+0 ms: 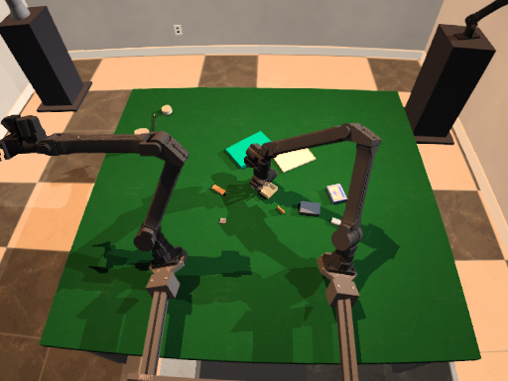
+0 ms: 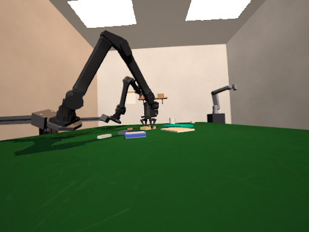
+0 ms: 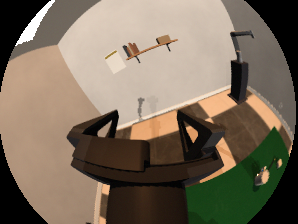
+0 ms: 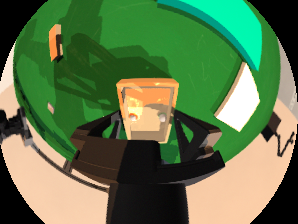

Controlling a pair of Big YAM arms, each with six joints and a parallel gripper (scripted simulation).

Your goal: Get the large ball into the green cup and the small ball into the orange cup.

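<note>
The covered wooden puzzle lies 10 mm below my right hand. Also, from my right hand: white cylinder (270 mm ahead, 660 mm to the left, 30 mm above); cream board (200 mm ahead, 140 mm to the right, 10 mm below); teal board (240 mm ahead, 70 mm to the left, 10 mm below).
</note>
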